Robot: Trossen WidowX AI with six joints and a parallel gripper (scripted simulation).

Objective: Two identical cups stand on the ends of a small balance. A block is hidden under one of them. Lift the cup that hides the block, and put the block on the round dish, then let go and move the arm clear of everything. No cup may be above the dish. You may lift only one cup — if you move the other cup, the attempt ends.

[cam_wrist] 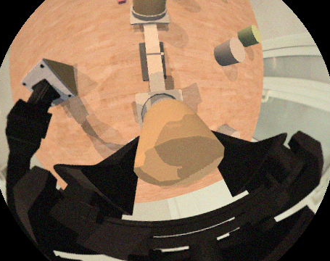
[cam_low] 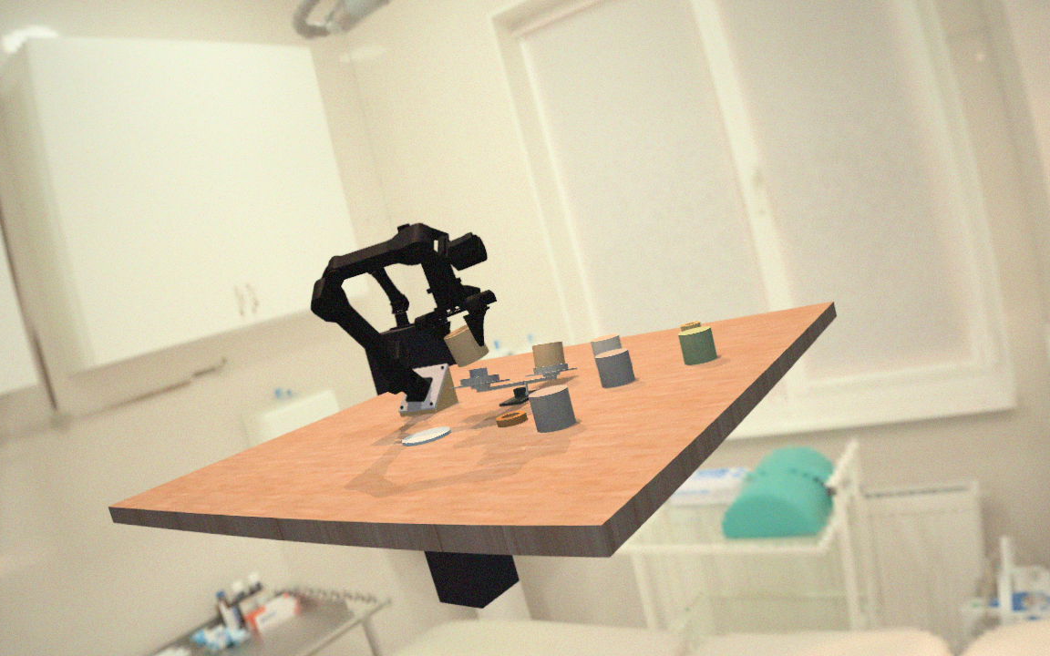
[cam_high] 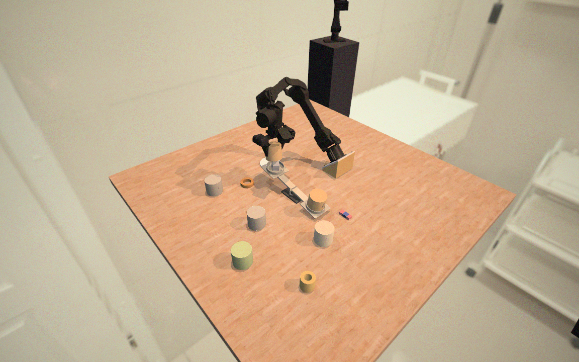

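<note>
My gripper tip is now 60 mm above the grey block and 10 mm to the right of it. Round my gripper tip: small balance 130 mm to the left, 110 mm below, 10 mm behind; then round white dish 140 mm below, 120 mm to the right, 60 mm behind; then cup 290 mm to the left, 80 mm below, 20 mm behind.
</note>
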